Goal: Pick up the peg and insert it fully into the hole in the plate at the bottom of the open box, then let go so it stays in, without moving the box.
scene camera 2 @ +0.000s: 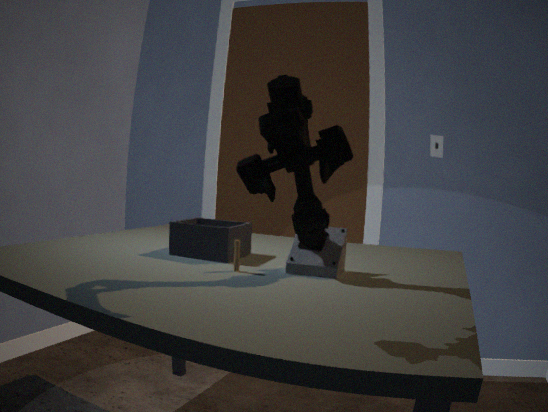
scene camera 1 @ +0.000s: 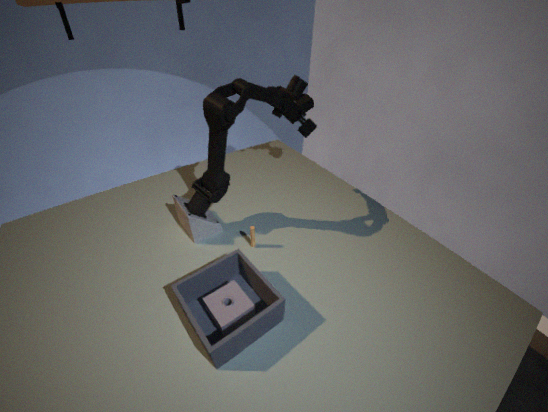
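Note:
A thin light-wood peg (scene camera 1: 252,237) (scene camera 2: 237,256) stands upright on the table, apart from the box and close to the robot's base. The open grey box (scene camera 1: 251,329) (scene camera 2: 200,242) stands on the table. In the scene camera 1 view a pale square plate (scene camera 1: 239,296) with a round hole (scene camera 1: 227,301) lies at the bottom of the box; the box walls hide the plate in the scene camera 2 view. My gripper (scene camera 1: 294,121) (scene camera 2: 298,189) is open and empty, high above the table and well away from the peg, its two dark fingers spread wide.
The robot's grey base (scene camera 1: 206,232) (scene camera 2: 312,270) stands near the peg, with the arm rising from it. The box walls stand higher than the plate. The arm casts a long shadow over the tabletop (scene camera 1: 115,260) (scene camera 2: 280,320). A wall rises beyond one table edge.

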